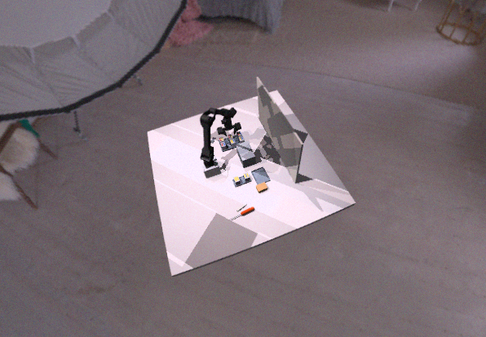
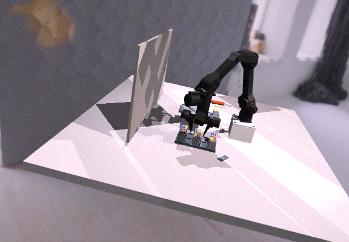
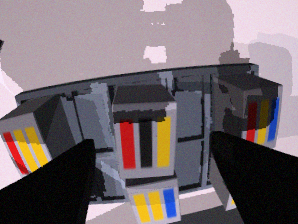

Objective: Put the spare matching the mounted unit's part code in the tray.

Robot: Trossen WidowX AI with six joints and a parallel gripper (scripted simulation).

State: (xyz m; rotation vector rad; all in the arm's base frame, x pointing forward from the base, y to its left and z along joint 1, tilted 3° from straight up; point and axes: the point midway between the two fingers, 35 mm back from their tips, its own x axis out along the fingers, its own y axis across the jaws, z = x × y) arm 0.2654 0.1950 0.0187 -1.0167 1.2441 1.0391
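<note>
The dark spare block lies 2 cm below my gripper tip. From my gripper tip the other things lie so: tall patterned panel 27 cm ahead, 26 cm to the right, 16 cm above; rack 10 cm behind, 39 cm to the right, 6 cm below; grey mounted unit 2 cm ahead, 22 cm to the right, 1 cm below.
</note>
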